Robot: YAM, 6 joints.
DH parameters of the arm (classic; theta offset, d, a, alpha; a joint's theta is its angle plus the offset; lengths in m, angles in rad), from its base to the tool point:
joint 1: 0 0.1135 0.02 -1.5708
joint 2: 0 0 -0.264 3.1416
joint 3: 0.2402 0 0.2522 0
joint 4: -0.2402 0 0.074 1.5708
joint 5: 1.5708 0 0 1.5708
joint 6: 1.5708 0.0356 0 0
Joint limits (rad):
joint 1: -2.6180..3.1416
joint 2: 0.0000..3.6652
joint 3: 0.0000..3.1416
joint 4: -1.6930..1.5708
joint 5: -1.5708..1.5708
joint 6: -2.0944..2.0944
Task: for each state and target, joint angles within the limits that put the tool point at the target. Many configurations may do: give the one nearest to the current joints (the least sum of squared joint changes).
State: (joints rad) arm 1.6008 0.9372 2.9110 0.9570 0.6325 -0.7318
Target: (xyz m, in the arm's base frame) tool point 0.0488 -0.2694 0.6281
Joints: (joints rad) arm 1.6684 1.1481 2.8450 1.0579 0.6773 -0.7318
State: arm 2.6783 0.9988 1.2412 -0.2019 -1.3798 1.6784
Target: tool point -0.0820 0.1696 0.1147
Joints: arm 1.8413 1.4493 0.4293 -0.3385 -1.2433 1.6784
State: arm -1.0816 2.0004 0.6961 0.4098 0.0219 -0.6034
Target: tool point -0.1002 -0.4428 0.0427
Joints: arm -1.7879 2.3483 1.2235 0.5026 0.0692 -0.6034
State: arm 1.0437 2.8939 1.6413 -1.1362 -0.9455 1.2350
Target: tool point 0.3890 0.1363 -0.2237
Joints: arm 0.2736 3.3089 2.1644 -0.6823 -0.8234 1.2350
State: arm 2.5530 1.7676 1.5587 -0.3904 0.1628 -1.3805
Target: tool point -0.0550 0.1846 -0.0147
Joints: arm 1.9072 2.2380 0.6923 -0.5793 0.2558 -1.3805
